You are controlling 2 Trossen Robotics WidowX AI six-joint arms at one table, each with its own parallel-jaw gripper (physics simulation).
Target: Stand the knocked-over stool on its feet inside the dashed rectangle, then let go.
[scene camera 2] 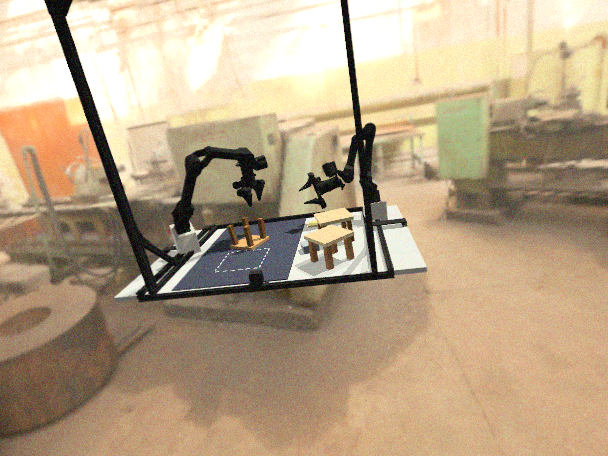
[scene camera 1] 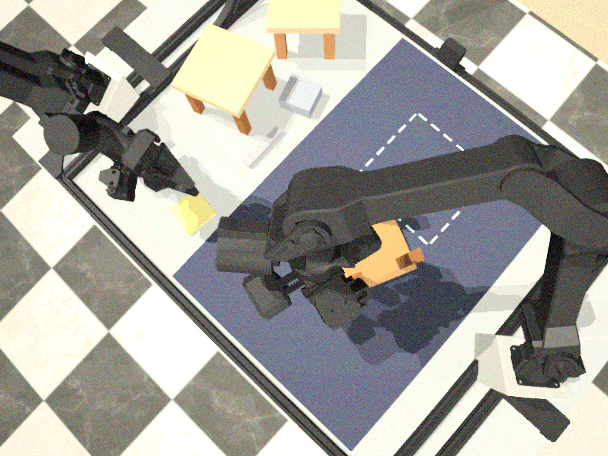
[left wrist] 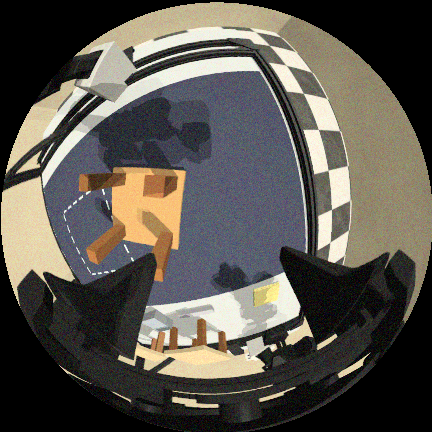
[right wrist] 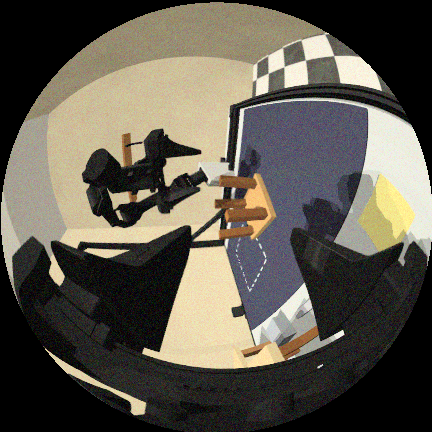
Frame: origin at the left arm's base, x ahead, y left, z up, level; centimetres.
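Seen in the pictures: left gripper, fingertip midpoint: (scene camera 2: pixel 255 203) (left wrist: pixel 218 257) (right wrist: pixel 200 171); right gripper, fingertip midpoint: (scene camera 2: pixel 301 197) (scene camera 1: pixel 195 190) (left wrist: pixel 271 342) (right wrist: pixel 243 233); left arm's base, link origin: (scene camera 2: pixel 182 228) (scene camera 1: pixel 533 366) (right wrist: pixel 203 174); right arm's base, link origin: (scene camera 2: pixel 374 203) (scene camera 1: pixel 93 84) (left wrist: pixel 263 352).
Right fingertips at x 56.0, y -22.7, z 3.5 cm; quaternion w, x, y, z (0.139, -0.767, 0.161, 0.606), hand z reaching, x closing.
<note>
Offsets run from my right fingertips to a thing's top centre. Level surfaces: height alone.
The orange-brown stool @[dx -29.9, dy +4.4, dz -4.6 cm] (scene camera 1: pixel 387 261) (scene camera 2: pixel 250 243) (left wrist: pixel 130 210) (right wrist: pixel 262 200) is upside down on the blue mat @[dz -16.1 cm] (scene camera 1: pixel 310 360), seat down and legs up. It lies beside the dashed rectangle (scene camera 1: pixel 417 115) (scene camera 2: pixel 269 249) (left wrist: pixel 65 214) (right wrist: pixel 266 260). My left gripper (scene camera 2: pixel 255 202) (left wrist: pixel 218 257) (right wrist: pixel 200 171) is open and empty, pointing down high above the mat near the stool. In scene camera 1 its arm covers part of the stool and rectangle. My right gripper (scene camera 2: pixel 302 196) (right wrist: pixel 243 233) is partly open and empty, raised on the far side from the left arm's base.
Two upright stools @[dx +0.5, dy -25.8, dz -4.8 cm] (scene camera 1: pixel 225 70) @[dx -13.3, dy -42.3, dz -5.1 cm] (scene camera 1: pixel 303 15) (scene camera 2: pixel 334 216) (scene camera 2: pixel 329 235) stand off the mat on the white table. A yellow block @[dx +5.6, dy +0.0, dz -15.4 cm] (scene camera 1: pixel 197 212) (left wrist: pixel 262 296) (right wrist: pixel 385 210), a pale blue block @[dx -13.8, dy -26.2, dz -13.0 cm] (scene camera 1: pixel 303 96) and a thin white bar @[dx -7.1, dy -14.7, dz -15.0 cm] (scene camera 1: pixel 265 149) lie there too. Black rails edge the table.
</note>
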